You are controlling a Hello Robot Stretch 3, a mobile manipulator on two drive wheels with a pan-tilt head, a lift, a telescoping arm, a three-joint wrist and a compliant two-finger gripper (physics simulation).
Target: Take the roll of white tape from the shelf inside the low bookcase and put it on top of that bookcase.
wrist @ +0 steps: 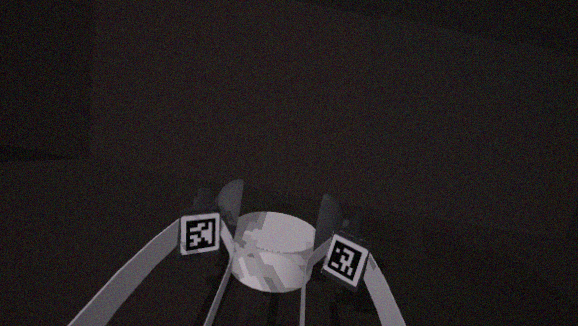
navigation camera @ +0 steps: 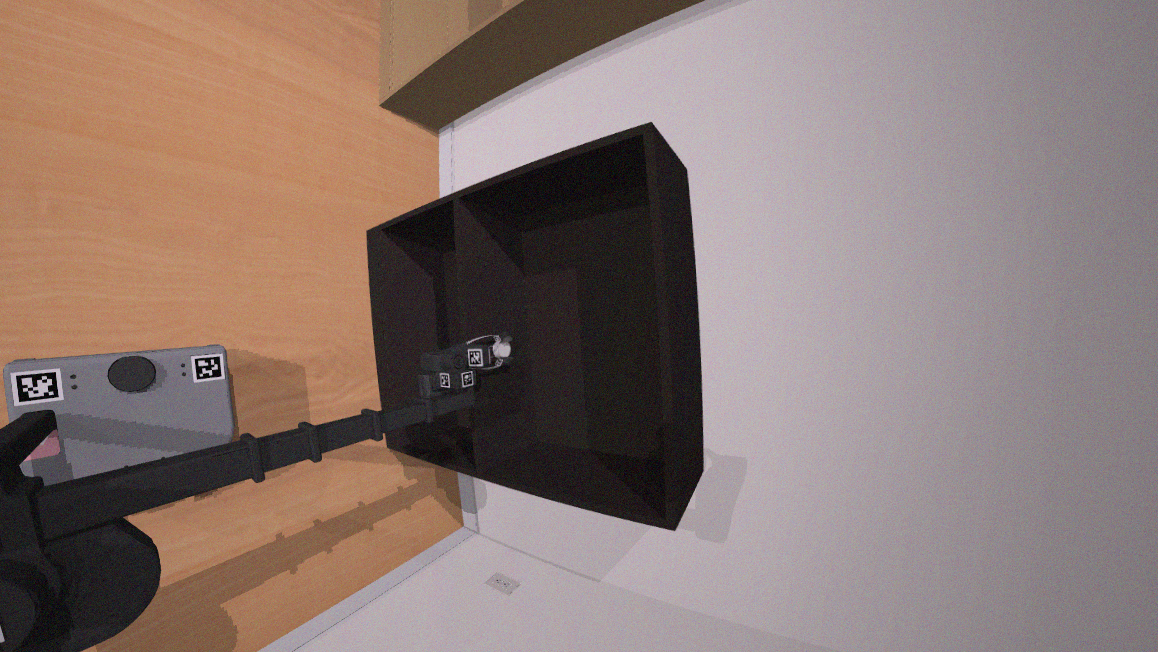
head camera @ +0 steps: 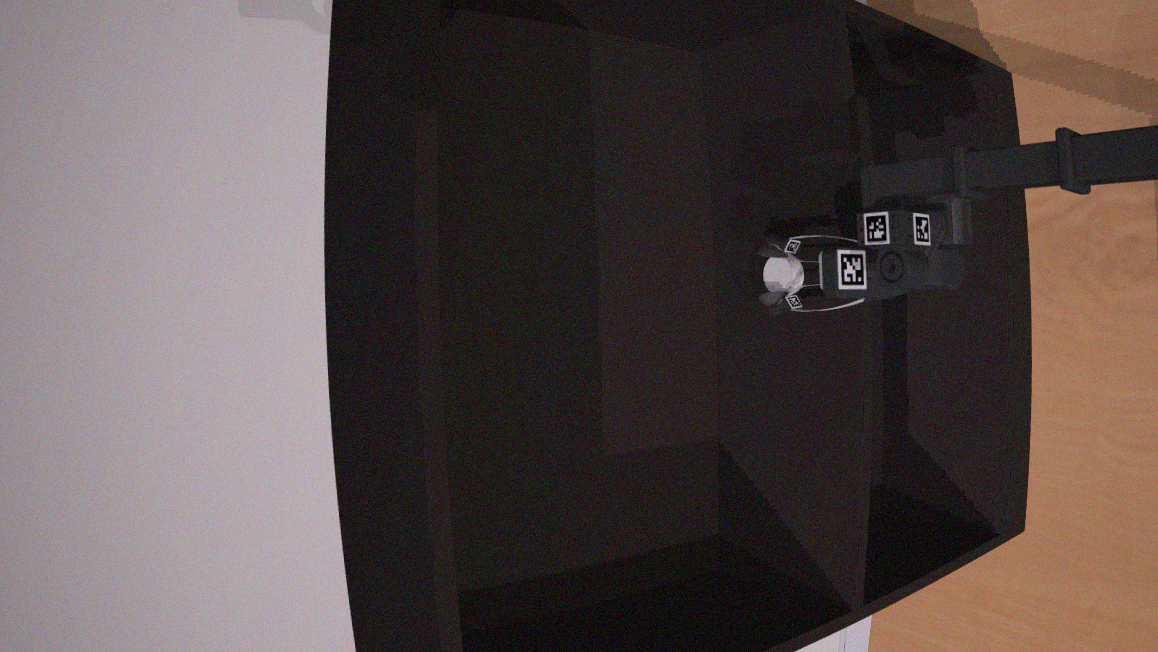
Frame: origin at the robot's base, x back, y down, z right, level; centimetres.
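Seen in the pictures: gripper, fingertip midpoint: (navigation camera: 510, 348) (head camera: 762, 275); robot's base at its link origin: (navigation camera: 133, 371).
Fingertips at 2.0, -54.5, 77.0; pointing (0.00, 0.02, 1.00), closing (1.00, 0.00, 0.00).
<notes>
Pixels of each thing's middle, then the offset from my fingertips to it, as dx, dy, dz. "pt": a spot on its surface instead. Level surfaces: height alone.
- white tape at the middle of its body: (head camera: 783, 275) (navigation camera: 501, 349) +0.0, +1.6, -2.3
- black low bookcase at a spot on its surface: (head camera: 372, 323) (navigation camera: 683, 328) pt -4.2, -51.5, -2.9
- shelf board at its surface level: dy +2.8
- wooden floor at its surface level: dy +54.4
The roll of white tape (head camera: 784, 276) (navigation camera: 502, 348) (wrist: 274, 250) is a short white cylinder, upright, inside the upper compartment of the black low bookcase (head camera: 372, 323) (navigation camera: 680, 323). My gripper (head camera: 770, 275) (navigation camera: 504, 351) (wrist: 280, 208) is shut on the roll, with one finger against each side of it. The roll is at the shelf board (head camera: 786, 388) (navigation camera: 486, 283); whether it touches the board cannot be told. The bookcase's top is at the left of its body in the rotated head view and at the right in the navigation view.
My arm (head camera: 1012, 168) (navigation camera: 162, 473) reaches in through the bookcase's open front. My grey base (navigation camera: 174, 404) stands on the wooden floor (head camera: 1093, 364) (navigation camera: 202, 202). A tan piece of furniture (navigation camera: 453, 89) is beside the bookcase, and a pale wall (head camera: 162, 323) (navigation camera: 891, 323) is behind it.
</notes>
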